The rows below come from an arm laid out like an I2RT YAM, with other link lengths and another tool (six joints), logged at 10 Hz.
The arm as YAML. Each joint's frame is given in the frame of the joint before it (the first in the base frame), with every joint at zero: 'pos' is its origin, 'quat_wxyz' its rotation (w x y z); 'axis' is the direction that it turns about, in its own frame. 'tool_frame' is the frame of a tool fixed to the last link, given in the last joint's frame.
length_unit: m
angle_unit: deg
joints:
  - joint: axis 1
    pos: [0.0, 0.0, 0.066]
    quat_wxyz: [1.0, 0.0, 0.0, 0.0]
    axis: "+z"
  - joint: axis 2
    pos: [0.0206, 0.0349, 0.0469]
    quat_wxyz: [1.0, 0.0, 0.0, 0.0]
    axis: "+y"
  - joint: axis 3
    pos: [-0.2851, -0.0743, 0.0]
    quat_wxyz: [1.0, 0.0, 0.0, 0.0]
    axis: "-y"
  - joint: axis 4
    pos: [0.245, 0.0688, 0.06]
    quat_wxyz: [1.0, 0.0, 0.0, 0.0]
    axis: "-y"
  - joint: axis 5
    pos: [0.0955, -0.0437, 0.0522]
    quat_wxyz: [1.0, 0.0, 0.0, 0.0]
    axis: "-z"
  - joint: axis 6
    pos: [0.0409, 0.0, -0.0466]
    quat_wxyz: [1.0, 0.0, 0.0, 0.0]
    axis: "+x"
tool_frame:
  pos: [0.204, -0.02, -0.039]
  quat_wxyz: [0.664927, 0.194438, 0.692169, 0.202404]
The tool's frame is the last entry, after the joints.
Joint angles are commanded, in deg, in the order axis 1, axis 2, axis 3, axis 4, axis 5, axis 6. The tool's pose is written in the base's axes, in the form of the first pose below.
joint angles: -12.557 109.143 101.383 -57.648 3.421 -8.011
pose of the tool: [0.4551 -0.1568 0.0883], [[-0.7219 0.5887 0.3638], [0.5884 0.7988 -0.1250], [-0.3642 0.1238 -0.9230]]
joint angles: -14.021 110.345 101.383 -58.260 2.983 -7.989
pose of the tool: [0.4476 -0.1656 0.0773], [[-0.7184 0.6103 0.3340], [0.6099 0.7834 -0.1198], [-0.3347 0.1176 -0.9349]]
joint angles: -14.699 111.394 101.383 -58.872 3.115 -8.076
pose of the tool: [0.4413 -0.1704 0.0680], [[-0.7207 0.6223 0.3055], [0.6195 0.7759 -0.1191], [-0.3112 0.1034 -0.9447]]
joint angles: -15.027 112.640 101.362 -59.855 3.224 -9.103
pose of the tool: [0.4338 -0.1723 0.0570], [[-0.7393 0.6179 0.2678], [0.6126 0.7822 -0.1135], [-0.2796 0.0801 -0.9568]]
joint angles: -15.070 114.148 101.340 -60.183 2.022 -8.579
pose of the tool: [0.4316 -0.1665 0.0440], [[-0.7439 0.6223 0.2435], [0.6227 0.7778 -0.0852], [-0.2423 0.0883 -0.9662]]
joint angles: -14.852 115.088 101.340 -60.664 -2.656 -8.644
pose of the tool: [0.4340 -0.1446 0.0343], [[-0.7620 0.6010 0.2410], [0.6194 0.7850 0.0008], [-0.1886 0.1499 -0.9705]]
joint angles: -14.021 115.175 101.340 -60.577 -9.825 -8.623
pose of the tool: [0.4439 -0.1085 0.0339], [[-0.7863 0.5572 0.2669], [0.6017 0.7888 0.1257], [-0.1405 0.2594 -0.9555]]
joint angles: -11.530 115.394 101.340 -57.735 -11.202 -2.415
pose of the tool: [0.4634 -0.0822 0.0361], [[-0.7489 0.5860 0.3094], [0.6478 0.7459 0.1552], [-0.1398 0.3166 -0.9382]]
